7 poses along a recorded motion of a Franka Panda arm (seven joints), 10 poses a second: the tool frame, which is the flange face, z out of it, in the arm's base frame.
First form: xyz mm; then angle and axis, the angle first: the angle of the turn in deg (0 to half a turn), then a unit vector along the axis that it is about.
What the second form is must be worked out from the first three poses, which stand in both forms.
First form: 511 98 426 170.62 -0.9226 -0.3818 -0.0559
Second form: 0.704 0.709 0.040 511; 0.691 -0.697 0.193 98; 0.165 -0.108 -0.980 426; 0 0 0 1
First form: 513 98 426 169.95 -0.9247 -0.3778 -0.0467
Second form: 0.712 0.702 0.020 513; 0.685 -0.701 0.196 98; 0.152 -0.126 -0.980 426; 0 0 0 1
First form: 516 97 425 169.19 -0.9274 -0.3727 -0.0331
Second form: 0.723 0.691 -0.009 516; 0.679 -0.707 0.198 97; 0.131 -0.149 -0.980 425; 0 0 0 1
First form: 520 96 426 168.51 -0.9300 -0.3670 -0.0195
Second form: 0.733 0.680 -0.037 520; 0.672 -0.713 0.199 96; 0.109 -0.171 -0.979 426; 0 0 0 1
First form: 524 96 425 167.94 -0.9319 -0.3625 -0.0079
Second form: 0.740 0.670 -0.061 524; 0.667 -0.718 0.200 96; 0.090 -0.189 -0.978 425; 0 0 0 1
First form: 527 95 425 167.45 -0.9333 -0.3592 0.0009
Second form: 0.745 0.662 -0.080 527; 0.663 -0.721 0.202 95; 0.076 -0.203 -0.976 425; 0 0 0 1
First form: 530 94 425 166.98 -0.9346 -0.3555 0.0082
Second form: 0.750 0.654 -0.095 530; 0.658 -0.725 0.205 94; 0.065 -0.216 -0.974 425; 0 0 0 1
